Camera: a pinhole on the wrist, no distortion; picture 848 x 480 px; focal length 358.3 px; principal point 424.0 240.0 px. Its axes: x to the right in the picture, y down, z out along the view. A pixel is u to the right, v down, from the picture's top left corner.
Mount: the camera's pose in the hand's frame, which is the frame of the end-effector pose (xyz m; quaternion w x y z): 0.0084 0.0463 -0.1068 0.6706 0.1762 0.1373 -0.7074
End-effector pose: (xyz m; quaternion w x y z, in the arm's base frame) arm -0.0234 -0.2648 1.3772 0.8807 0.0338 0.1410 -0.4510
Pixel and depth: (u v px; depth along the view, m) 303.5 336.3 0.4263
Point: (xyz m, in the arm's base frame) 0.0947 -0.4169 1.6797
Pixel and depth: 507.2 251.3 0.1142
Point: -0.0465 -0.2806 1.3633
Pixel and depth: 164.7 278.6 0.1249
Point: 0.0547 -0.2436 1.4109
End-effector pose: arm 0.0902 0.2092 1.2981 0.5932 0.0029 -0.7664 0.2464
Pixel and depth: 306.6 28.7 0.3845
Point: -0.1000 0.0397 1.0286
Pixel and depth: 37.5 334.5 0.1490
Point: -0.0493 0.2936 1.2744
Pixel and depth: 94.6 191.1 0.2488
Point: -0.1389 0.2472 1.1755
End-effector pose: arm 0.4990 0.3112 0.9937 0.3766 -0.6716 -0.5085 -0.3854
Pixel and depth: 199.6 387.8 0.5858
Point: 0.7266 0.9074 0.9370
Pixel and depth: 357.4 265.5 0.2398
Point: 0.5011 0.4352 0.9520
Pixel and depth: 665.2 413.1 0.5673
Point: 0.0313 0.7373 1.1598
